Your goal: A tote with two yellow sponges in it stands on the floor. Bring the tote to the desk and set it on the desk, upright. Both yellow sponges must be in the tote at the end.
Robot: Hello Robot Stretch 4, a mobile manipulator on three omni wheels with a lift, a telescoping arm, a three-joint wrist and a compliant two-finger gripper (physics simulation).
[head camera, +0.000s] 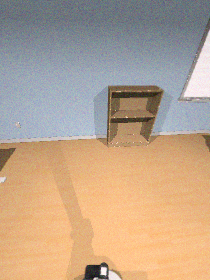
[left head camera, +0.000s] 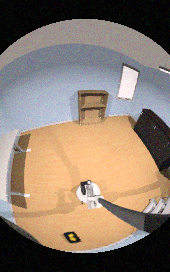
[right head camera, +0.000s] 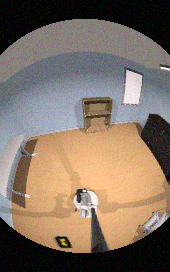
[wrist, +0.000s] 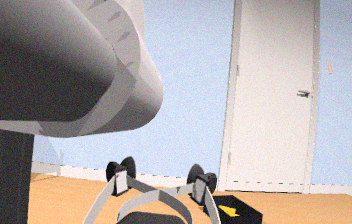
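A black tote stands upright on the floor, near the bottom of both side head views and at the lower right of the wrist view. Yellow sponge material shows inside it; the two sponges cannot be told apart clearly. My gripper is open, with its fingertips wide apart and no object between them. The tote is beyond the right finger, apart from it. The white desk is at the left edge of both side head views, its legs partly visible.
A brown bookshelf stands against the blue wall. A large black piece of furniture is on the right. Grey-white objects lie at the lower right. A closed door is behind the tote.
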